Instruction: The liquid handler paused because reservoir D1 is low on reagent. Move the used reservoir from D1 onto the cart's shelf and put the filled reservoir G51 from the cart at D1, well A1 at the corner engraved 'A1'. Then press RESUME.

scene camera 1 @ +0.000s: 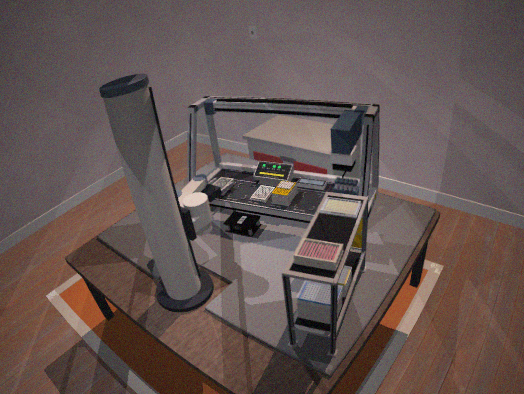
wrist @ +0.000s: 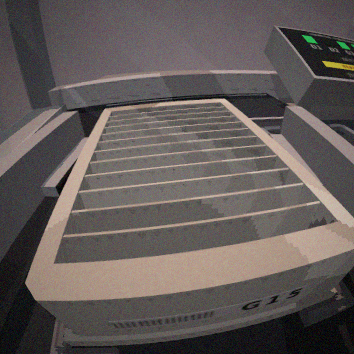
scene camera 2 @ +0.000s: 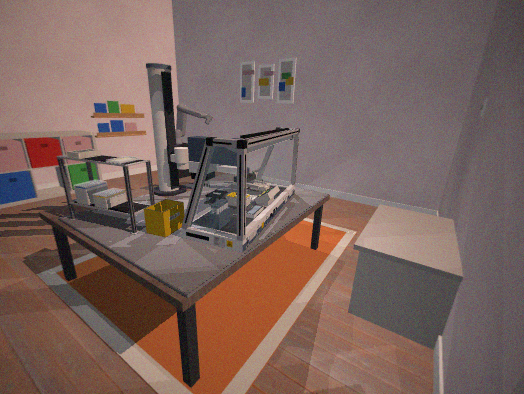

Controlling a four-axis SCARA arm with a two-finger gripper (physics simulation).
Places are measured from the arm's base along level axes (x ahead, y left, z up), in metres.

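Pixels of known places: gripper, fingertip midpoint: (scene camera 1: 224, 181) (wrist: 179, 122) (scene camera 2: 262, 185); arm's base, origin of the base link: (scene camera 1: 184, 290) (scene camera 2: 169, 191).
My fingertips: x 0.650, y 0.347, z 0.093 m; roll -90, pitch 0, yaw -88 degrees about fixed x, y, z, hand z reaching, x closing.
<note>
Ahead of a thing's pixels: the offset from my fingertips to its middle. "*": to the spot under its first point.
The used reservoir, marked G15 @[0.000 m left, 0.022 m back, 0.015 m down] (wrist: 170, 280) (scene camera 1: 224, 183), is a pale tray with crosswise dividers, at the left end of the liquid handler's deck. My gripper (wrist: 179, 122) (scene camera 1: 216, 190) is shut on it, with one grey finger against each long side; the reservoir sits level and low over the deck. On the cart's @[0.904 m right, 0.403 m back, 0.097 m up] (scene camera 1: 287, 305) (scene camera 2: 130, 200) top stand a tray with pink-red rows @[0.936 m right, 0.528 m back, 0.285 m up] (scene camera 1: 320, 252) and a pale yellow tray @[0.871 m right, 0.277 m back, 0.276 m up] (scene camera 1: 342, 205); their labels are unreadable, so I cannot tell which is G51. The tilted screen @[* 0.220 m right, 0.162 m ahead, 0.034 m up] (scene camera 1: 273, 171) (wrist: 312, 55) shows green squares and a yellow bar.
The handler's frame (scene camera 1: 285, 105) (scene camera 2: 242, 190) surrounds the deck, with a dark pipetting head @[* 0.726 m right, 0.050 m ahead, 0.399 m up] (scene camera 1: 346, 132) at right. A white rack and a yellow-topped box @[0.364 m right, 0.058 m ahead, 0.001 m up] (scene camera 1: 284, 194) stand mid-deck. A black stand (scene camera 1: 243, 223) is in front. A yellow bin @[0.792 m right, 0.089 m back, 0.013 m down] (scene camera 2: 162, 218) stands beside the cart.
</note>
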